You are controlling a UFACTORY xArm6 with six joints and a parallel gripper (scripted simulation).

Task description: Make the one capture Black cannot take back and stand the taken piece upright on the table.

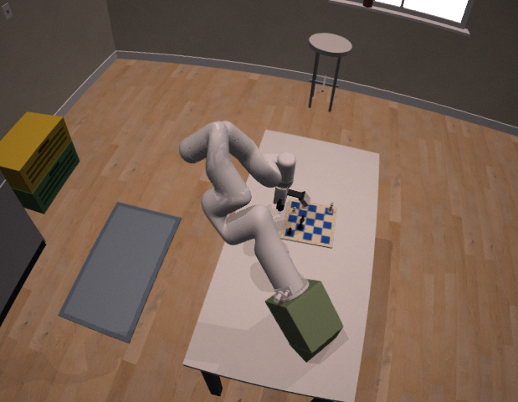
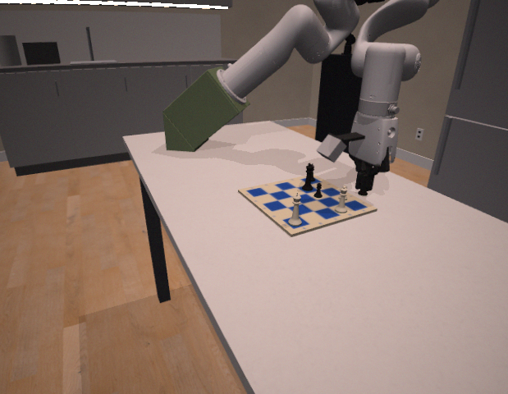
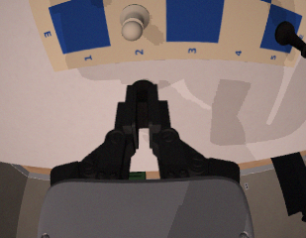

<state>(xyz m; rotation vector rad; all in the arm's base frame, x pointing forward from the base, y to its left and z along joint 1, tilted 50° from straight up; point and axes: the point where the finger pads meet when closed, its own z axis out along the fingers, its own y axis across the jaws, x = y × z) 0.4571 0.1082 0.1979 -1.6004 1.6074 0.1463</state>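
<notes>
Now: the black knight 20 mm below my hand. From my hand the other things lie so: black pawn: 110 mm to the right, 20 mm below, 10 mm behind; blue-and-tan chessboard: 140 mm to the right, 30 mm below, 10 mm behind; tall black piece: 120 mm to the right, 50 mm behind.
</notes>
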